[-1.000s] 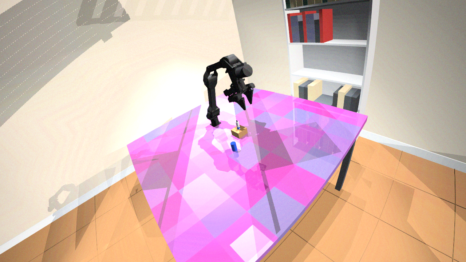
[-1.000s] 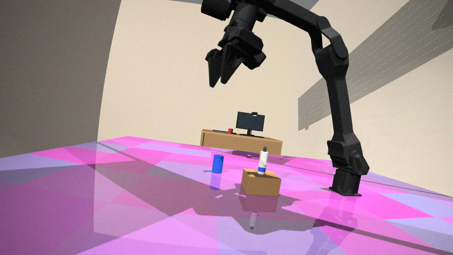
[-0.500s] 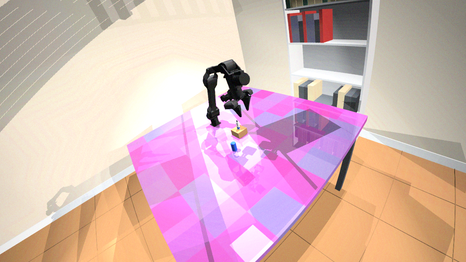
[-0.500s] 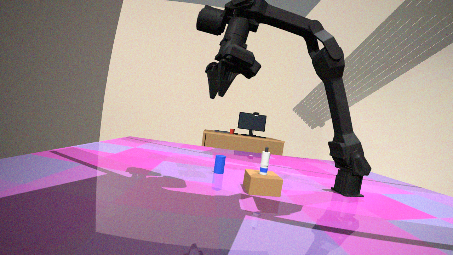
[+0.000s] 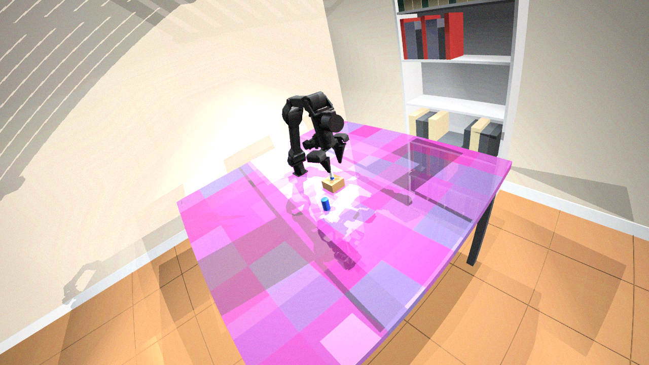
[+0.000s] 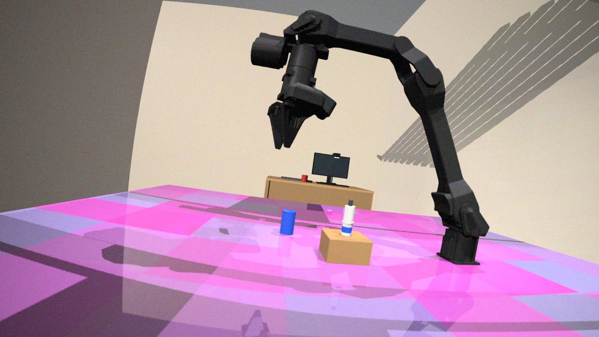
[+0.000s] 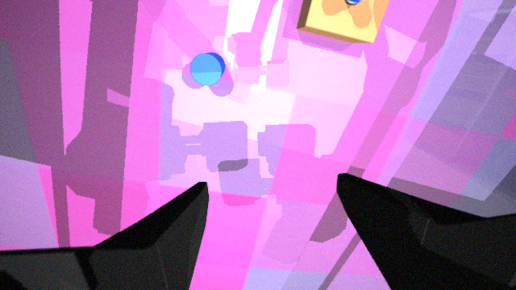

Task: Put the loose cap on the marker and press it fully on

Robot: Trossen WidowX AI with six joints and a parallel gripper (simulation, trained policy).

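The blue cap lies 3 cm behind my gripper tip, 6 cm to the right of it and 15 cm below it. From my gripper tip the other things lie so: tan holder block 13 cm behind, 6 cm to the left, 16 cm below.
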